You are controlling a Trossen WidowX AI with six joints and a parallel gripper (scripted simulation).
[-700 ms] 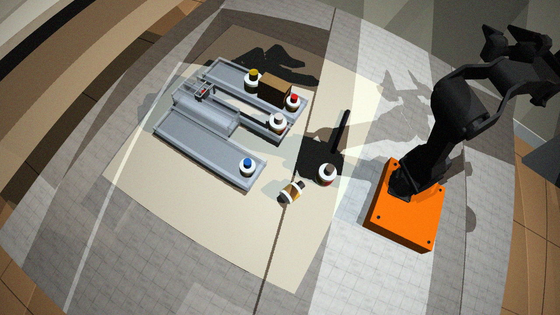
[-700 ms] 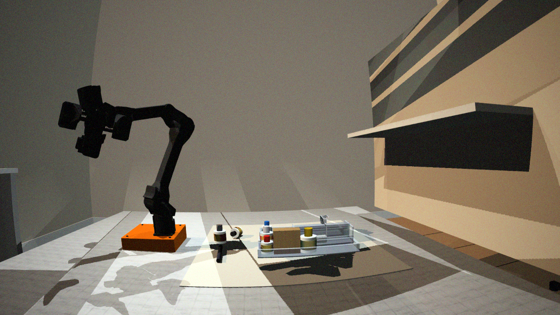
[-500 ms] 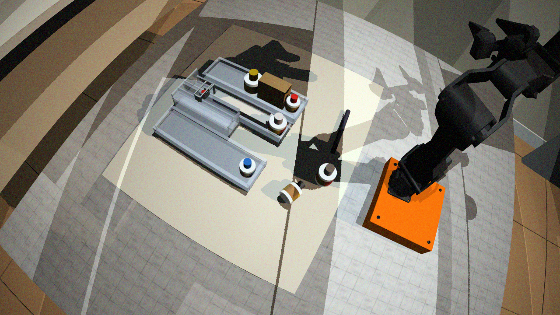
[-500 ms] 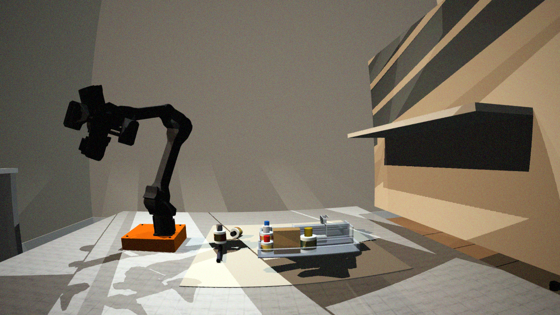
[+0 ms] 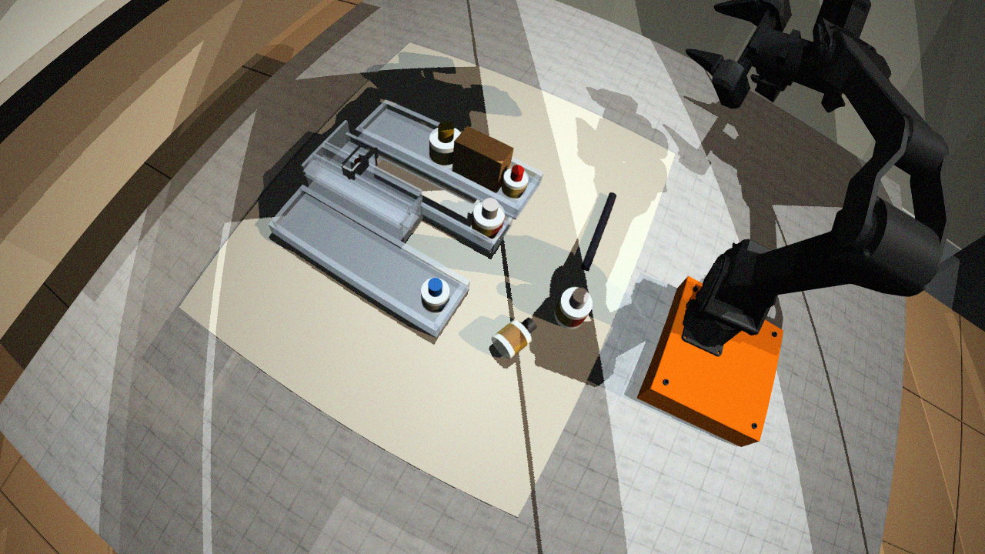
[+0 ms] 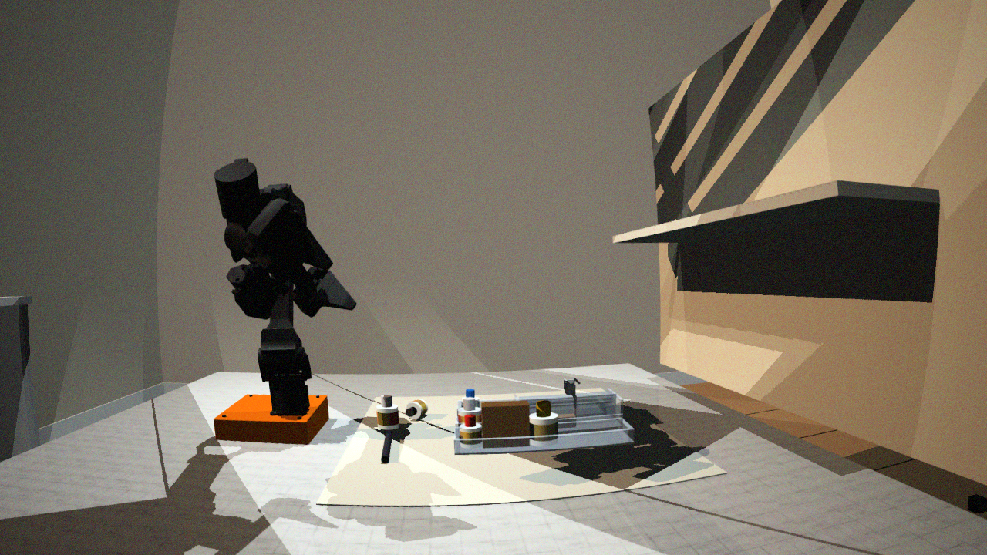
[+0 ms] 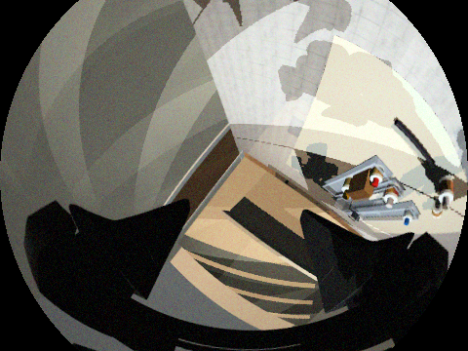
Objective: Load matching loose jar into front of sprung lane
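My gripper tip is now 230 mm short of the cream mat, 290 mm to the right of it and 270 mm above it. The rest, counted from my gripper tip: cardboard box 220 mm ahead, 200 mm to the left, 230 mm below; black rod 30 mm ahead, 210 mm to the left, 260 mm below.
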